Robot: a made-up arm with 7 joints.
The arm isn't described. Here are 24 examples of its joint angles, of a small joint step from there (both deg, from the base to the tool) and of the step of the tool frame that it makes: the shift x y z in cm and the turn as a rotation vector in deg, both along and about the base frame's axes.
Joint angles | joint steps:
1: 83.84 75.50 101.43 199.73 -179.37 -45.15 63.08 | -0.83 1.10 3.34 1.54 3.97 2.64 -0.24
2: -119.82 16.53 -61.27 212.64 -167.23 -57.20 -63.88 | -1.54 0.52 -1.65 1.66 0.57 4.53 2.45
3: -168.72 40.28 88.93 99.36 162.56 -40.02 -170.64 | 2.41 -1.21 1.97 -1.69 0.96 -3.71 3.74
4: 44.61 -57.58 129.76 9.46 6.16 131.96 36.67 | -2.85 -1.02 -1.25 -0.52 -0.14 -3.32 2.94
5: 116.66 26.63 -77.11 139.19 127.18 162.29 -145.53 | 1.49 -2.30 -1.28 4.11 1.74 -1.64 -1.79
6: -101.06 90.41 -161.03 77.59 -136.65 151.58 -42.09 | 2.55 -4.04 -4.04 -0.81 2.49 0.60 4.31
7: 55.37 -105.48 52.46 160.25 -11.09 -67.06 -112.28 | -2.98 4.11 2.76 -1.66 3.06 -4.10 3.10
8: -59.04 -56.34 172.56 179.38 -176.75 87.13 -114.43 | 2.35 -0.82 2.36 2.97 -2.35 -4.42 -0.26
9: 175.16 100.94 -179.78 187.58 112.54 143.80 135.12 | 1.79 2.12 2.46 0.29 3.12 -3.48 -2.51
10: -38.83 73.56 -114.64 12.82 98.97 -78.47 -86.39 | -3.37 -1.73 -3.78 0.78 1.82 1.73 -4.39
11: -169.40 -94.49 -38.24 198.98 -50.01 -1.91 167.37 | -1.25 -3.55 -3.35 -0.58 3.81 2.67 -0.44
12: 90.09 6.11 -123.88 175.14 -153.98 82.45 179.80 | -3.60 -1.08 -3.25 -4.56 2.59 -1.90 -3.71
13: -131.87 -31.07 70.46 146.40 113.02 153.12 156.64 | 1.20 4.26 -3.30 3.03 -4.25 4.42 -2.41
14: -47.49 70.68 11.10 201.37 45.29 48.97 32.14 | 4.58 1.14 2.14 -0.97 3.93 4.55 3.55
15: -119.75 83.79 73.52 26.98 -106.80 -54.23 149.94 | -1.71 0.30 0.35 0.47 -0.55 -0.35 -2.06
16: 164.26 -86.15 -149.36 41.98 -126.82 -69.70 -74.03 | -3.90 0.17 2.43 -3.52 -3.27 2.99 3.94
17: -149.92 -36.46 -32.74 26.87 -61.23 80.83 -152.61 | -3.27 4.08 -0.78 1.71 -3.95 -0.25 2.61
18: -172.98 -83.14 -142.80 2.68 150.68 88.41 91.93 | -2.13 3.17 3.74 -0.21 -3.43 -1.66 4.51
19: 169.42 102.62 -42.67 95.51 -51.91 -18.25 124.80 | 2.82 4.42 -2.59 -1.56 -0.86 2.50 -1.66
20: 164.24 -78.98 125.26 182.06 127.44 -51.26 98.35 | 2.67 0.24 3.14 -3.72 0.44 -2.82 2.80
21: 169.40 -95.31 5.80 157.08 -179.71 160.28 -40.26 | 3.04 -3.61 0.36 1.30 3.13 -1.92 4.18
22: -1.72 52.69 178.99 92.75 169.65 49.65 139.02 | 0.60 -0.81 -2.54 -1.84 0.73 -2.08 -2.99
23: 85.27 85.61 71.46 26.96 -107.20 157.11 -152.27 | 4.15 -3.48 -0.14 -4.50 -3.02 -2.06 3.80
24: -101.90 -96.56 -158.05 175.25 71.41 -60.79 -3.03 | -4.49 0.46 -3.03 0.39 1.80 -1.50 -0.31
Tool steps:
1: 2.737 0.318 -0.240 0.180 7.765 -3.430
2: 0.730 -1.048 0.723 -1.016 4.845 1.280
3: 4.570 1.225 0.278 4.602 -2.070 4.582
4: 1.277 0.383 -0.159 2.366 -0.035 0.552
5: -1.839 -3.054 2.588 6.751 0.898 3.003
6: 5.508 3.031 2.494 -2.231 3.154 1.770
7: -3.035 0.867 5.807 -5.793 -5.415 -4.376
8: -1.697 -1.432 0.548 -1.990 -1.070 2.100
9: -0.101 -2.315 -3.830 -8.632 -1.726 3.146
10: 0.070 2.829 0.262 -6.117 -1.931 -6.170
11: -0.695 -1.522 -3.252 0.308 2.346 0.817
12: 4.002 -3.386 1.690 7.964 4.528 -5.580
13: -3.771 -2.184 1.579 -4.370 -2.333 0.294
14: 5.246 2.832 -2.392 8.345 0.610 11.451
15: -0.334 -1.071 0.176 -1.528 -1.964 -3.329
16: -0.979 -0.191 2.122 0.731 1.023 2.514
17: -0.228 3.598 -0.528 5.026 0.473 -4.138
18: 0.967 1.930 1.172 6.773 2.424 -0.812
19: 4.484 0.819 -1.465 3.633 -8.617 3.862
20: 0.206 0.366 -2.294 5.752 -2.414 -1.310
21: 0.064 3.994 -4.383 0.507 3.181 1.257
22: -3.072 2.828 -1.168 -3.552 -4.266 -3.361
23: 0.208 -2.412 0.184 3.056 6.223 8.508
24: 4.025 -2.827 1.144 0.012 -1.742 -6.053
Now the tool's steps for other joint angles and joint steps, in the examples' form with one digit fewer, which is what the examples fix.
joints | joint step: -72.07 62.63 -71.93 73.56 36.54 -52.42 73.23 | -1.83 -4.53 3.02 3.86 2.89 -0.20 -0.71
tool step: 0.04 -0.24 2.41 -7.44 -2.56 1.45
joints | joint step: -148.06 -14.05 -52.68 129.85 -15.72 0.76 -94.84 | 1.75 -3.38 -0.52 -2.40 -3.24 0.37 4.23
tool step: 0.63 2.19 -0.68 -3.52 0.63 2.45
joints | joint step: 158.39 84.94 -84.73 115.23 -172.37 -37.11 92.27 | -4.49 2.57 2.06 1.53 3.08 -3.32 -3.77
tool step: 3.33 -0.21 -3.95 -5.91 -1.59 -5.41
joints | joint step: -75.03 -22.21 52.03 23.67 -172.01 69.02 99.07 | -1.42 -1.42 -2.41 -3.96 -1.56 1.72 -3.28
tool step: -3.36 -2.24 -1.23 -3.73 2.97 -4.24
